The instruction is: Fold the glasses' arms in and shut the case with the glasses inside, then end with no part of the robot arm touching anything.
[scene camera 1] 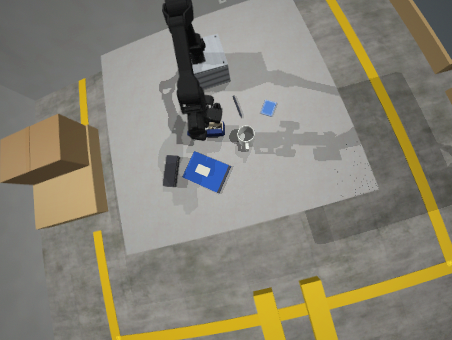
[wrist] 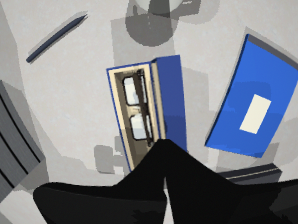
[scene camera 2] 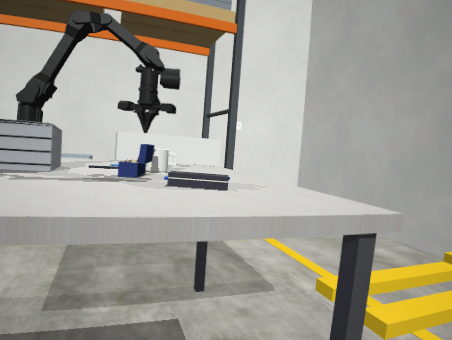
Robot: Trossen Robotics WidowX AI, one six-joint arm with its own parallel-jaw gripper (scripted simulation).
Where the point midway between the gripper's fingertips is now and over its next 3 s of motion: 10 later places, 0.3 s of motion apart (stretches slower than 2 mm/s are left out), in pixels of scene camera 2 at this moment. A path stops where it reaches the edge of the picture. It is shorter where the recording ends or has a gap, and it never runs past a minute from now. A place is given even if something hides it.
The gripper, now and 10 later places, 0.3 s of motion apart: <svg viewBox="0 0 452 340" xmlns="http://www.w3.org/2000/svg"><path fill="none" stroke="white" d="M145 133L148 133L150 133L153 134L155 134L158 135L160 136L162 140L161 149L159 152L156 153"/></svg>
